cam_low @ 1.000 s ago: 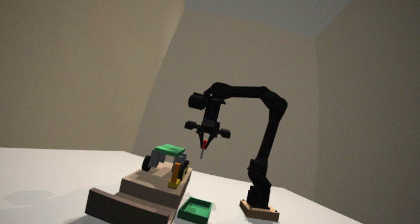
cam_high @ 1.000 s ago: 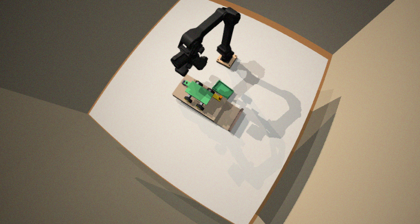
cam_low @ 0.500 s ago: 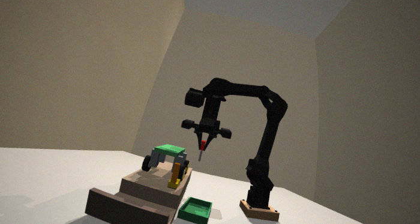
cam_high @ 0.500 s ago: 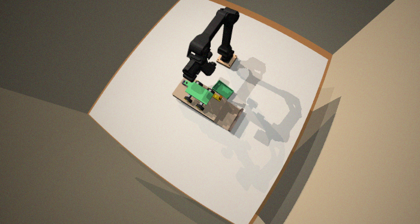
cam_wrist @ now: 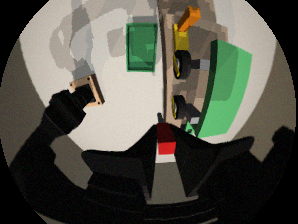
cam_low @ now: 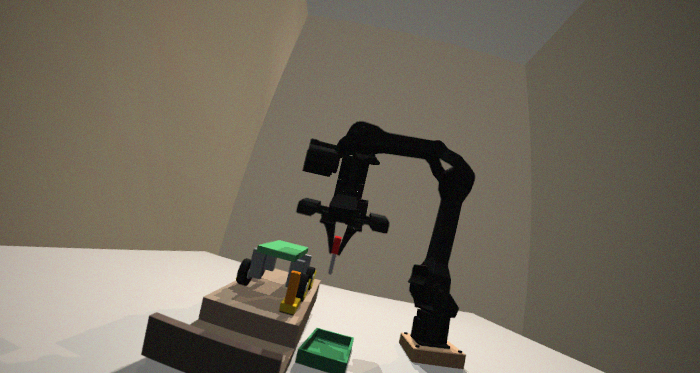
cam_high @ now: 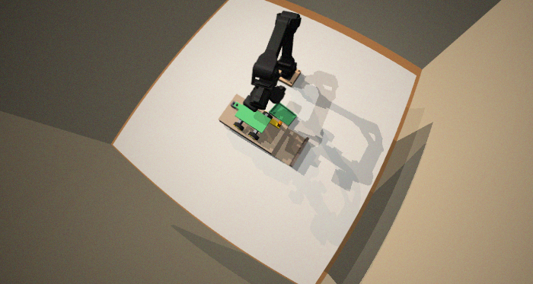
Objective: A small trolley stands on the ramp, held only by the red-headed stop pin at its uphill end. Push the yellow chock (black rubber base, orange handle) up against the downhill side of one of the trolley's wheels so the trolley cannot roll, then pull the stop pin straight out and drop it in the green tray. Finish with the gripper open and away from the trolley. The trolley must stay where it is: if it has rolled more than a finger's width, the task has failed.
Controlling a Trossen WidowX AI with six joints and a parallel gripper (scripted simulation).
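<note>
The green tray lies 170 mm below my gripper tip, 110 mm to the left of it and 30 mm behind it. From my gripper tip the other things lie so: yellow chock (110 mm to the left, 80 mm below, 50 mm ahead); trolley (100 mm ahead, 50 mm below, 20 mm to the left); red-headed stop pin (right at my gripper tip).
</note>
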